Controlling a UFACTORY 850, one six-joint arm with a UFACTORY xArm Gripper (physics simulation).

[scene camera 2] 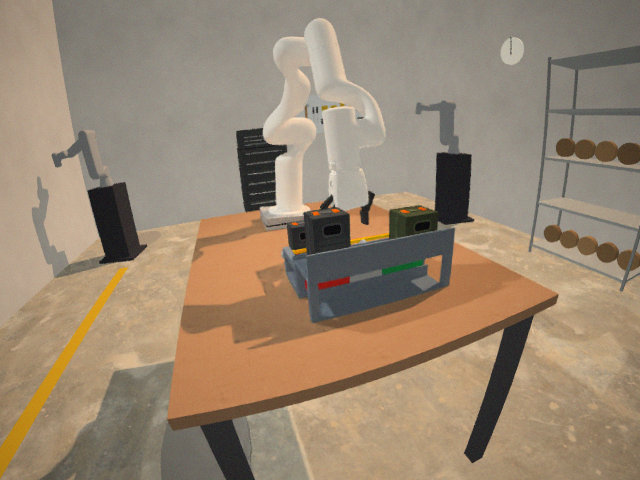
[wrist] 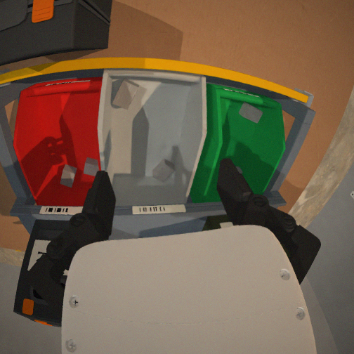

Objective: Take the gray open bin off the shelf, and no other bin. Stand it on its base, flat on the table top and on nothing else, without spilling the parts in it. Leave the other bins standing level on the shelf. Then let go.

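Observation:
The gray open bin [wrist: 150,187] sits on the shelf [wrist: 295,145] [scene camera 2: 382,248] between the red bin [wrist: 40,115] and the green bin [wrist: 270,135]. Two gray parts lie in the gray bin. In the scene view the bins show as narrow strips of red [scene camera 2: 333,283], gray [scene camera 2: 365,275] and green [scene camera 2: 403,267] under the shelf's top board. My gripper [wrist: 164,178] [scene camera 2: 347,207] is wide open and empty. It is above the shelf, its fingertips over the two sides of the gray bin in the wrist view. The height gap is hard to tell.
A dark case [scene camera 2: 327,232] and a green case [scene camera 2: 413,222] stand on top of the shelf. A smaller dark case [scene camera 2: 296,236] [wrist: 60,30] stands behind it. A yellow strip [wrist: 145,63] runs along the shelf's edge. The wooden table top [scene camera 2: 248,372] extends around the shelf.

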